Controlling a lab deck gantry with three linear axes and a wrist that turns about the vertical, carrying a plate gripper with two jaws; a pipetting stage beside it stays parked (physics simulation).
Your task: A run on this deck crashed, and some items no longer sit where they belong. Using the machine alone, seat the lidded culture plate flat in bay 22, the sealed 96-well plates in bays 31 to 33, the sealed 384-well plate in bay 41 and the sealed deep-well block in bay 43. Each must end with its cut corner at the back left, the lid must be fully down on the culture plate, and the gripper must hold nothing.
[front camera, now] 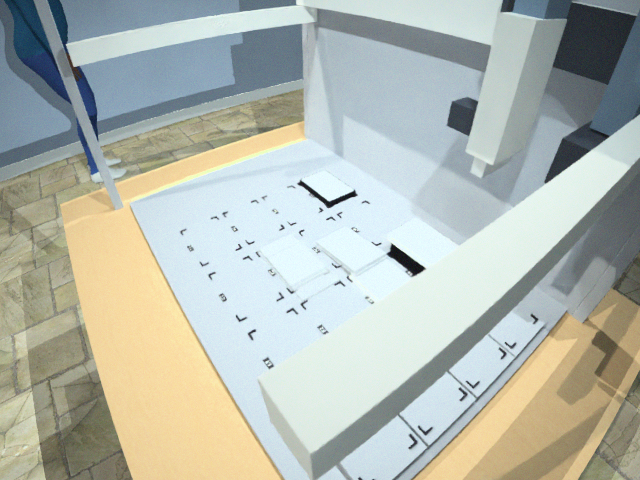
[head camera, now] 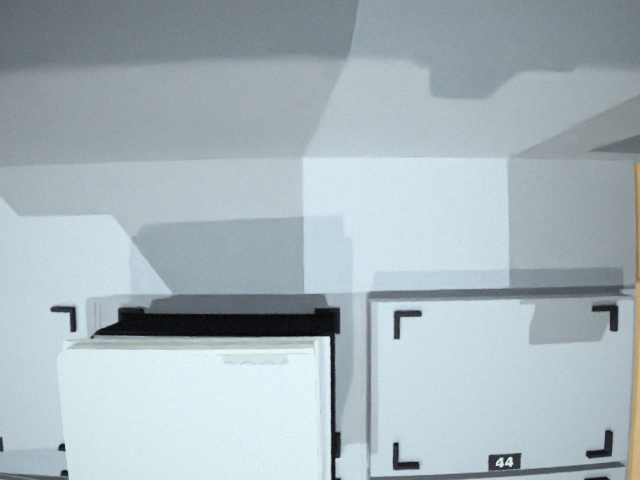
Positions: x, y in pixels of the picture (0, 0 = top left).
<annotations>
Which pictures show the black-sided 384-well plate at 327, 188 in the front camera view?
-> The front camera view only.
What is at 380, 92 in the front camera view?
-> A back wall.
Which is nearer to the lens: the clear lid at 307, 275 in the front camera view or the black-sided 384-well plate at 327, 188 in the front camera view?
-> The clear lid.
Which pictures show the clear lid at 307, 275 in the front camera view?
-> The front camera view only.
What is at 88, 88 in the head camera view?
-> A back wall.
</annotations>
